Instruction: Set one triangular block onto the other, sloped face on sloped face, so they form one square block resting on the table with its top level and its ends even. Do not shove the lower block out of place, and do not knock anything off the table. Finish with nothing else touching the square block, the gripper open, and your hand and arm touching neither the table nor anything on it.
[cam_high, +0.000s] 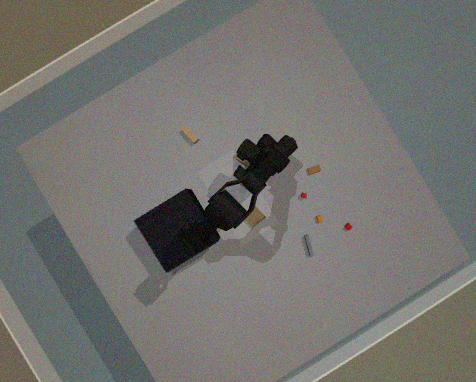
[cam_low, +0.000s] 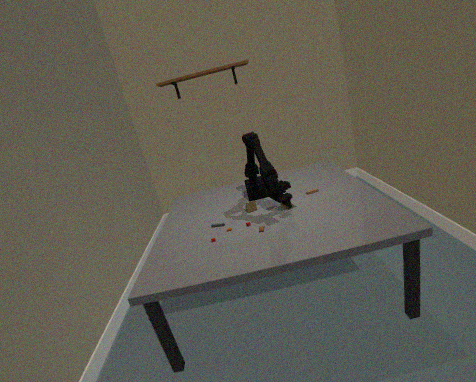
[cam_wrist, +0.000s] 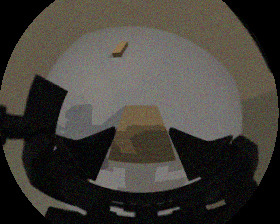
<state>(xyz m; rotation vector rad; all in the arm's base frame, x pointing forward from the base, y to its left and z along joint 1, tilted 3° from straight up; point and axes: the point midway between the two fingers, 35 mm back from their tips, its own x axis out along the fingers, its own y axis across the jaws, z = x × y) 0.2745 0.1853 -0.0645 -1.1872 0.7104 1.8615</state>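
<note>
Now: gripper tip 10 mm to the left of the tan triangular block. The rest, counted from my gripper tip: grey bar 400 mm to the right, 100 mm ahead, 10 mm below; then orange cube 320 mm to the right, 180 mm ahead, 10 mm below.
</note>
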